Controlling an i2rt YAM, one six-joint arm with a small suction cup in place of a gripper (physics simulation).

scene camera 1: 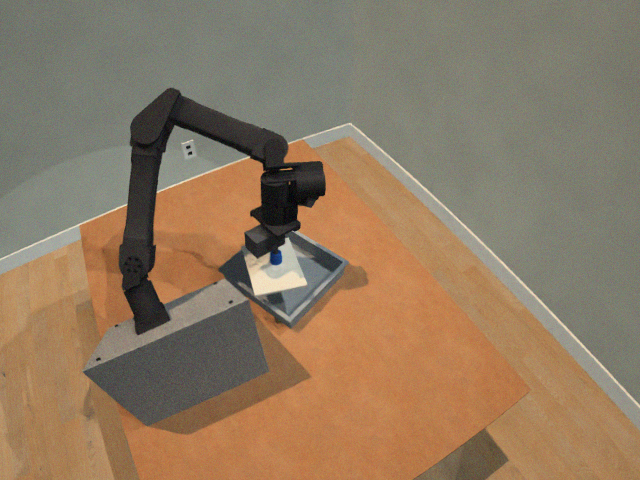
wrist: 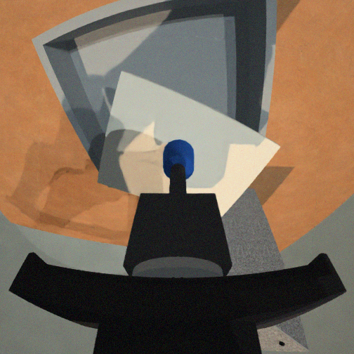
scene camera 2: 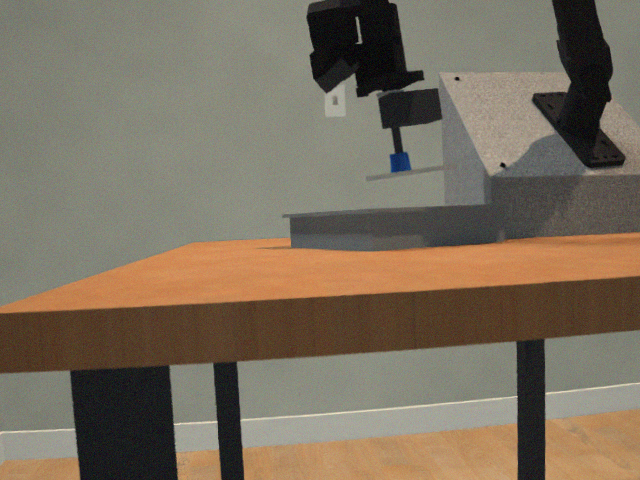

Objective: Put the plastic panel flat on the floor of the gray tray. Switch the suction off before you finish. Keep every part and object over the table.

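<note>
The pale, thin plastic panel hangs from my blue suction cup, which is shut on its top face. In scene camera 2 the panel is slightly tilted and hangs above the rim of the gray tray, with a gap between them. In the wrist view the panel covers the near part of the tray, and its near corners reach past the tray's walls. The panel is turned relative to the tray's sides. The tray floor below the panel is hidden.
The gray arm base block stands close beside the tray. The orange table top carries both. A wall with an outlet stands behind.
</note>
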